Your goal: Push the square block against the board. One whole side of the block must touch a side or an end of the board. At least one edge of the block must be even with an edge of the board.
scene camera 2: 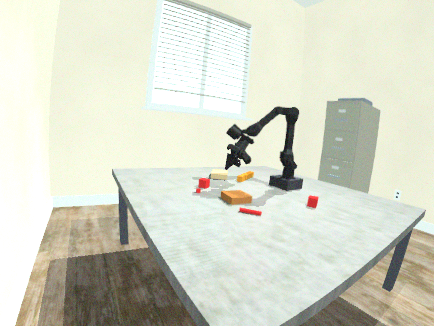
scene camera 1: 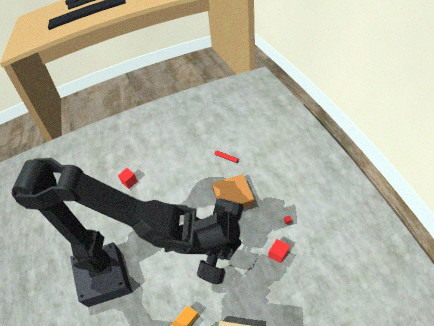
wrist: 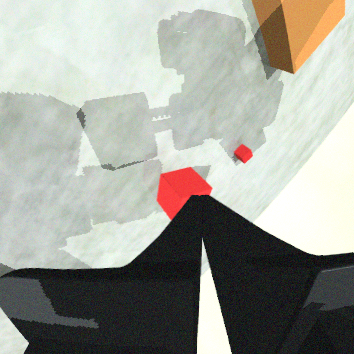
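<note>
A flat, square orange block lies on the table, partly in the arm's shadow. A cream, flat piece, which looks like the board, lies on the far side of the table in scene view 2. It is cut off at the bottom of scene view 1. The orange block and the cream piece are well apart. My gripper is shut and empty, with its tips above the table, apart from the orange block. In the wrist view the tips overlap the near part of a red cube.
The larger red cube stands near a tiny red cube. Another red cube, a red rod and a yellow-orange bar also lie on the table.
</note>
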